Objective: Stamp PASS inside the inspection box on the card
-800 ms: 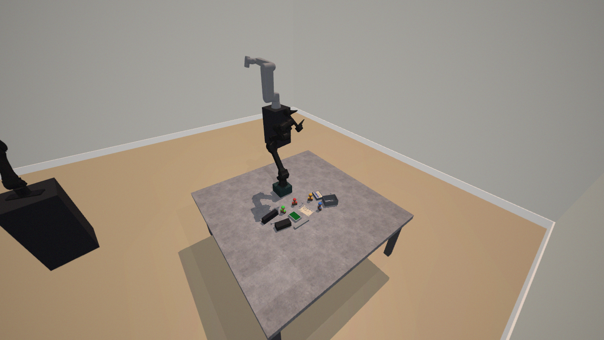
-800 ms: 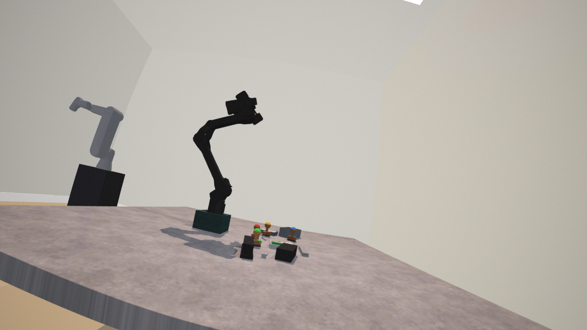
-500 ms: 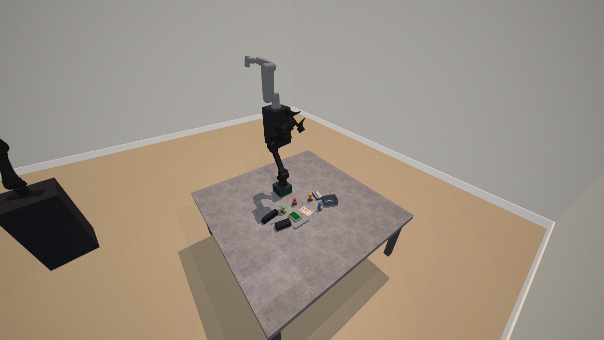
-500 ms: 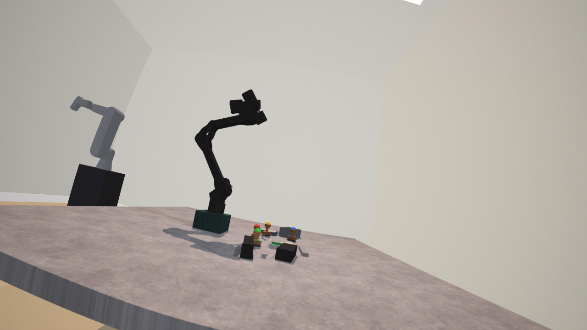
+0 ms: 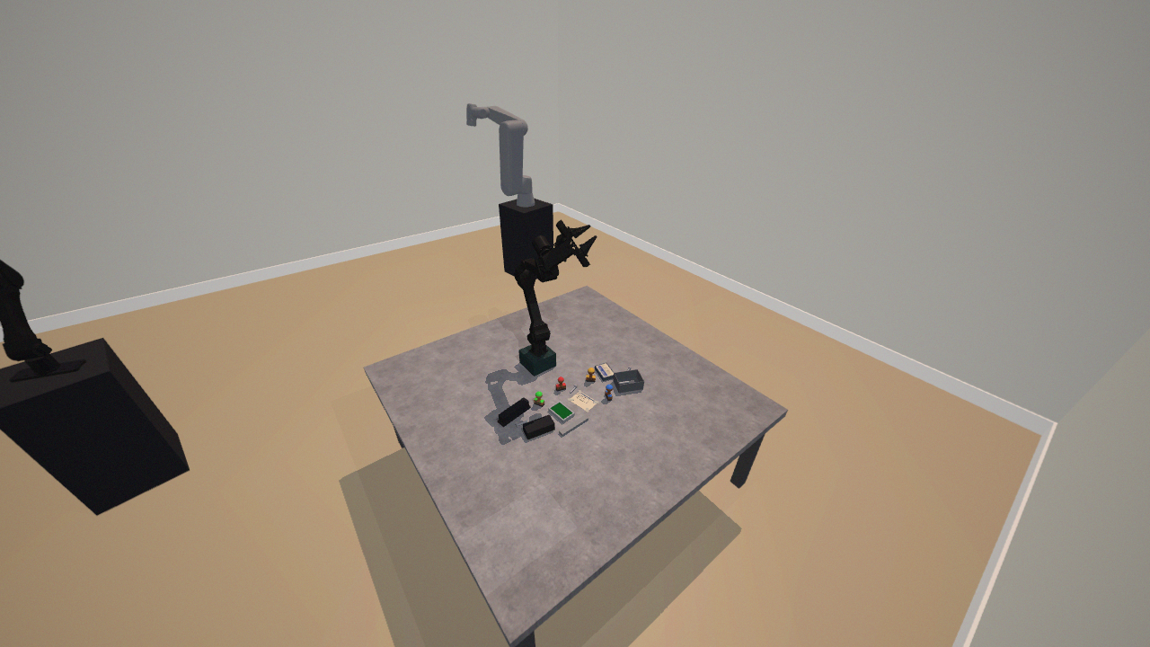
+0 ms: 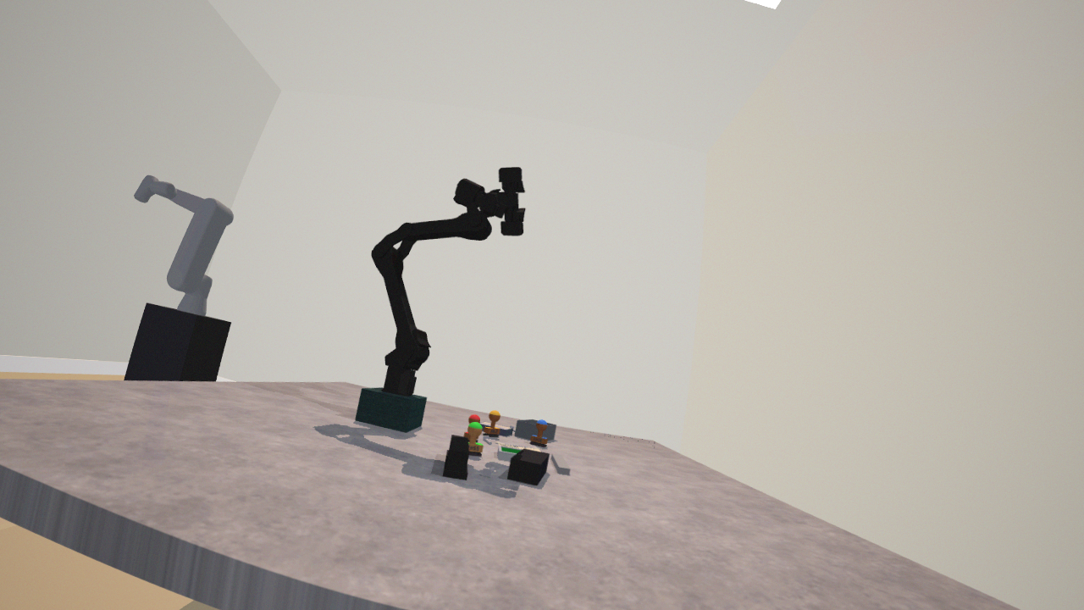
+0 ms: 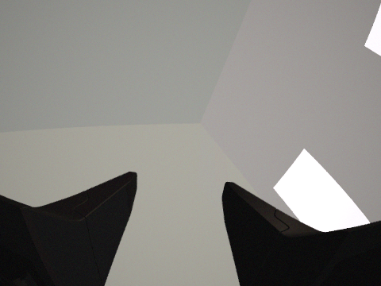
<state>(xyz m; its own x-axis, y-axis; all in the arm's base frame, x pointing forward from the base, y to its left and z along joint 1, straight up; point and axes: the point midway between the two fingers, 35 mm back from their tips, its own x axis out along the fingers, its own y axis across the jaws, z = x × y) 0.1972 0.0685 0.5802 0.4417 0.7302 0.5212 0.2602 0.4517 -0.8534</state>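
Now: gripper tip 20 mm past the green stamp, 270 mm to the left of it and 650 mm above it. From my gripper tip the other things lie so: blue-white tin (50 mm ahead, 60 mm to the left, 660 mm below); red stamp (20 mm behind, 150 mm to the right, 650 mm below); yellow stamp (40 mm ahead, 20 mm to the right, 650 mm below).
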